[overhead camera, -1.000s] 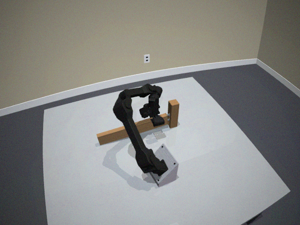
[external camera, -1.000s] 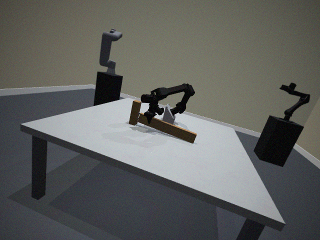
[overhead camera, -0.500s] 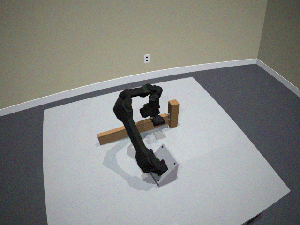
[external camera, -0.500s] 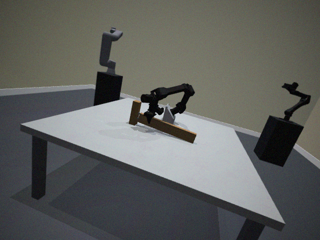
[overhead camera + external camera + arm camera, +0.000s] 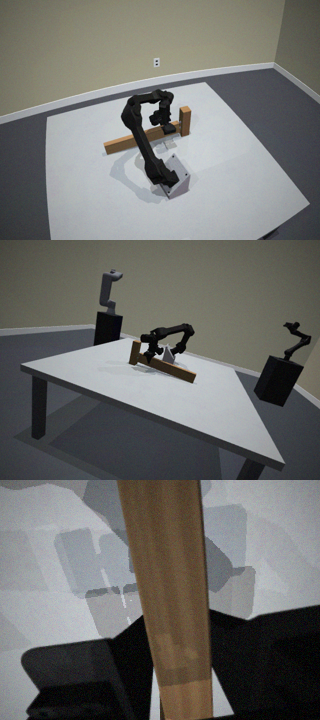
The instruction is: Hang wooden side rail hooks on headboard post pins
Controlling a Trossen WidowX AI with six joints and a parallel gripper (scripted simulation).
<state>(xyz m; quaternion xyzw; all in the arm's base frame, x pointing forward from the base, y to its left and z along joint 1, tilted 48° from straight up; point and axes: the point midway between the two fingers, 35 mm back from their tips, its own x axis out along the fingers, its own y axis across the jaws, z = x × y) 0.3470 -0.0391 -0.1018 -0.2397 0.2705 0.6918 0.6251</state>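
Right now the wooden headboard post is 12 cm to the right of my gripper tip and 4 cm above it.
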